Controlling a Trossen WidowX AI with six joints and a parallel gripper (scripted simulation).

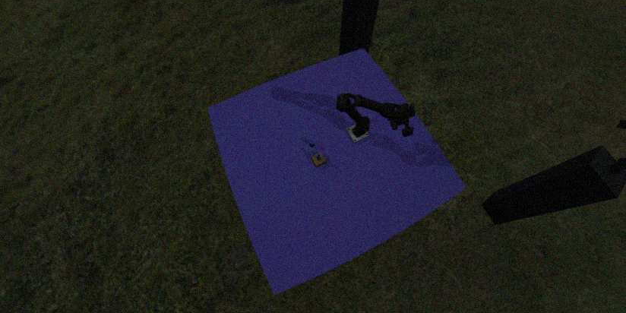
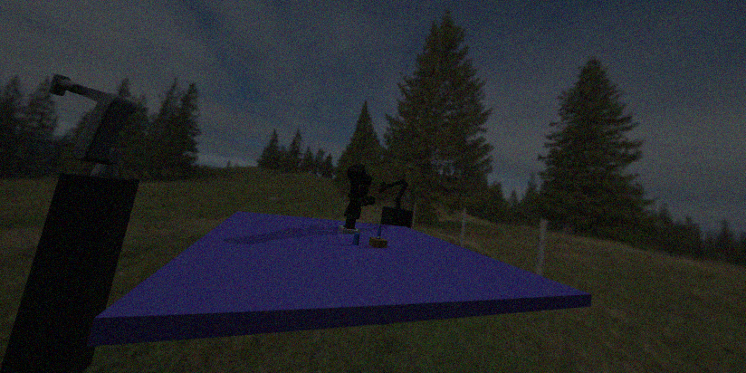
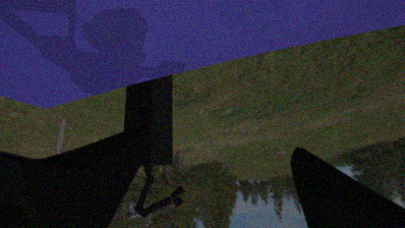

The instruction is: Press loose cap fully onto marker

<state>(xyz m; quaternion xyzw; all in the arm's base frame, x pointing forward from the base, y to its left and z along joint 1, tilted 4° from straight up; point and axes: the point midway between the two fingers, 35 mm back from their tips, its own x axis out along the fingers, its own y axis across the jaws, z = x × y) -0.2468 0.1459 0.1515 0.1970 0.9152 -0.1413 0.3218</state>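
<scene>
My gripper tip is now 560 mm short of the blue cap, 240 mm to the left of it and 130 mm above it. Round my gripper tip: holder block 570 mm ahead, 130 mm to the right, 140 mm below.
</scene>
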